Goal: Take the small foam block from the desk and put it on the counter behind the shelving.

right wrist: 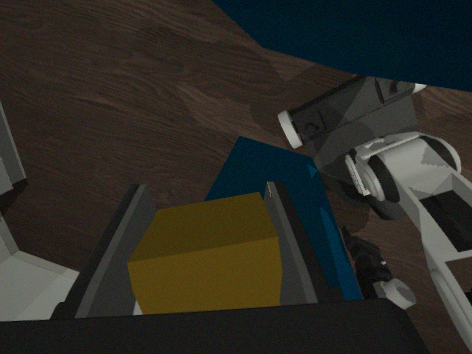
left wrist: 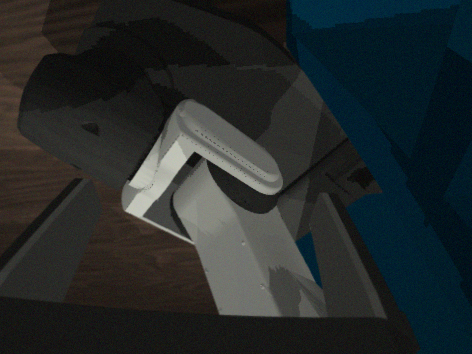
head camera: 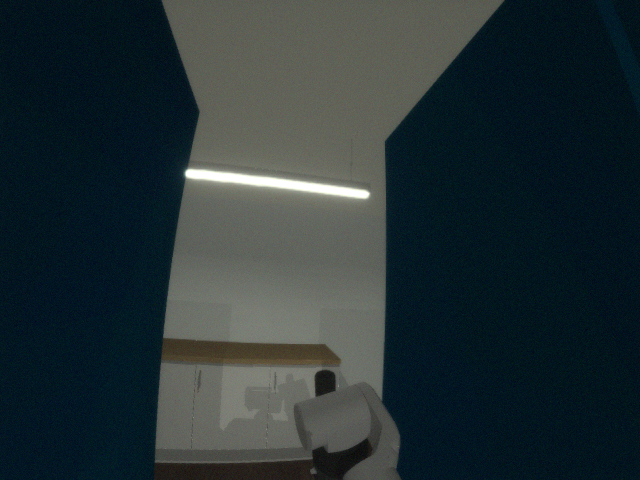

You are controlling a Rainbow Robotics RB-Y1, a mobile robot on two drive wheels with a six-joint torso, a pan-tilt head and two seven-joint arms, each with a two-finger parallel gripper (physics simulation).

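Where they show: left gripper, fingertip midpoint: (right wrist: 356, 233) (left wrist: 205, 201); right gripper, fingertip midpoint: (right wrist: 209, 195); robot's base, link origin: (right wrist: 337, 99).
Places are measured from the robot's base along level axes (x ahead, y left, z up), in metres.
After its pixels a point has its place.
A yellow foam block (right wrist: 207, 265) @(x 0.256, y 0.232, z 1.126 m) is held between the two fingers of my right gripper (right wrist: 209, 195) @(x 0.267, y 0.237, z 1.089 m) in the right wrist view. Dark wood floor and a blue panel show beyond it. My left gripper (left wrist: 205, 201) @(x -0.358, y 0.185, z 0.535 m) is open, its fingers wide apart, with a white and grey part of my own body beyond them. The counter (head camera: 248, 352) @(x 1.465, y 1.773, z 0.910 m), with a wooden top and white doors, stands ahead at the lower middle of the head view, between two blue shelving panels (head camera: 87, 232) @(x -0.106, y 0.365, z 1.562 m) (head camera: 506, 258) @(x 0.177, y -0.005, z 1.564 m). Neither gripper shows in the head view. The desk does not show.
My right arm (head camera: 336, 418) @(x 0.153, y 0.199, z 1.345 m) covers part of the cabinet doors and passes close to the right-hand blue panel. Blue shelving (left wrist: 425, 150) (right wrist: 360, 35) is near in both wrist views. My wheeled base (right wrist: 360, 115) @(x -0.061, y -0.029, z 0.191 m) shows in the right wrist view. A lit lamp (head camera: 279, 183) @(x 0.800, y 0.940, z 2.077 m) hangs overhead.
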